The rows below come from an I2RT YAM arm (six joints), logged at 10 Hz.
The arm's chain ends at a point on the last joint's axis. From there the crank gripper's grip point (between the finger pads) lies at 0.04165 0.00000 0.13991 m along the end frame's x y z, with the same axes.
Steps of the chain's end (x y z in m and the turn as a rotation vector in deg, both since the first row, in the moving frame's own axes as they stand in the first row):
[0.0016, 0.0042, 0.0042, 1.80, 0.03, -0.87]
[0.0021, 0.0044, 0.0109, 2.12, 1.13, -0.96]
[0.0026, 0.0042, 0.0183, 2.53, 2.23, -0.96]
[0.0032, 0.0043, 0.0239, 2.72, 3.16, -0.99]
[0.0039, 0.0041, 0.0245, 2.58, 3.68, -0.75]
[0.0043, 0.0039, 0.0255, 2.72, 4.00, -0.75]
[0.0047, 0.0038, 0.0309, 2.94, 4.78, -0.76]
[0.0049, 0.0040, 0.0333, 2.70, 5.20, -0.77]
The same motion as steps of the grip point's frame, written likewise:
[0.0016, -0.0008, 0.0041, 1.80, 0.03, -0.87]
[0.0048, -0.0015, 0.0099, 2.12, 1.13, -0.96]
[0.0080, -0.0027, 0.0164, 2.53, 2.23, -0.96]
[0.0108, -0.0031, 0.0212, 2.72, 3.16, -0.99]
[0.0127, -0.0027, 0.0214, 2.58, 3.68, -0.75]
[0.0139, -0.0033, 0.0221, 2.72, 4.00, -0.75]
[0.0162, -0.0039, 0.0267, 2.94, 4.78, -0.76]
[0.0174, -0.0031, 0.0288, 2.70, 5.20, -0.77]

